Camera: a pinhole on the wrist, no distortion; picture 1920 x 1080 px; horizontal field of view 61.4 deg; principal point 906.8 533.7 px. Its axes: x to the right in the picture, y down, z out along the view. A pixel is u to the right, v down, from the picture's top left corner.
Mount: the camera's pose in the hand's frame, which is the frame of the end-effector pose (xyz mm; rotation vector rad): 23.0 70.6 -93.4 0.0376 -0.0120 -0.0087
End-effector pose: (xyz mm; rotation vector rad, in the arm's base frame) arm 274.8 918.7 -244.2 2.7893 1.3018 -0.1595
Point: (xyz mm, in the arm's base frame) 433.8 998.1 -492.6
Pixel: 1779 591
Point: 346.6 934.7 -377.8
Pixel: 1302 398
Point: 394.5 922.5 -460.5
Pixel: 1370 689
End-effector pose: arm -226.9 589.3 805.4 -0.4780 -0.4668 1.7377
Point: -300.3 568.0 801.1
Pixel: 574 539
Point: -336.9 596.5 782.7
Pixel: 1018 955
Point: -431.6 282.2 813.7
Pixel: outside the picture
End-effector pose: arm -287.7 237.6 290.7 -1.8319 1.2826 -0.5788
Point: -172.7 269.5 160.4
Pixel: 936 397
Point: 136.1 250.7 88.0
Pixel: 1360 171
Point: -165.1 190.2 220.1
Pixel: 1491 36
